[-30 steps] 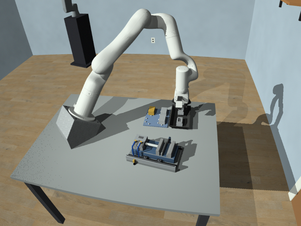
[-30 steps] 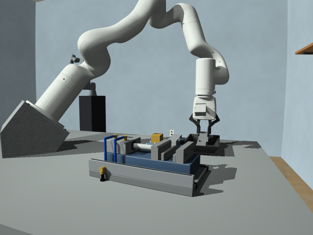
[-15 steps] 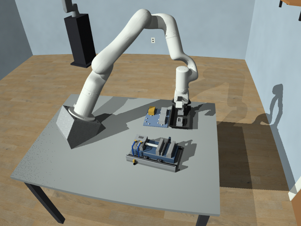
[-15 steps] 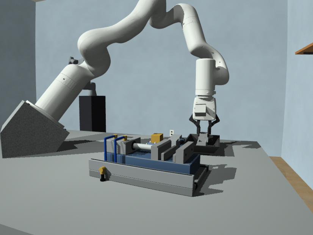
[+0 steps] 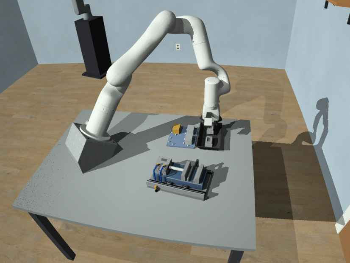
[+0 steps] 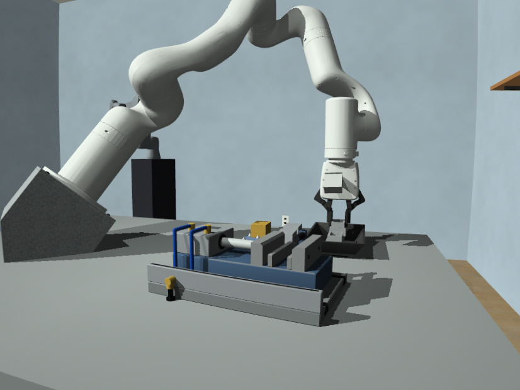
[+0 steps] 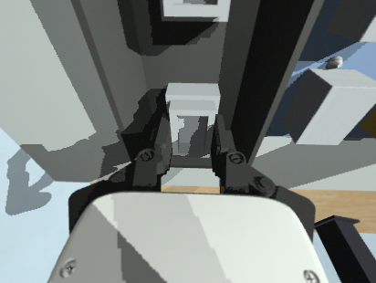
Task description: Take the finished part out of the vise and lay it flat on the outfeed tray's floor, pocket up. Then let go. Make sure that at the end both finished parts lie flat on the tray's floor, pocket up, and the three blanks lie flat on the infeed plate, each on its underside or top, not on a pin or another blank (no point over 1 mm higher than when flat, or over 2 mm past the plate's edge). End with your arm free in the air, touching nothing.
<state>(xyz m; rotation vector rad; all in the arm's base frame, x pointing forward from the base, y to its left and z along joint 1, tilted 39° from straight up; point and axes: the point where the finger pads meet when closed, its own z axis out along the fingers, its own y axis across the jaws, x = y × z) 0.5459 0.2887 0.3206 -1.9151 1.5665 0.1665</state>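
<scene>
My gripper is now 12 cm past the grey block, 4 cm to the left of it and 4 cm above it. The rest, counted from my hand: screw rod: 41 cm to the right, 2 cm behind, 1 cm above; vise: 41 cm to the right, 3 cm below; yellow block: 20 cm behind, 7 cm to the right, 4 cm below.
</scene>
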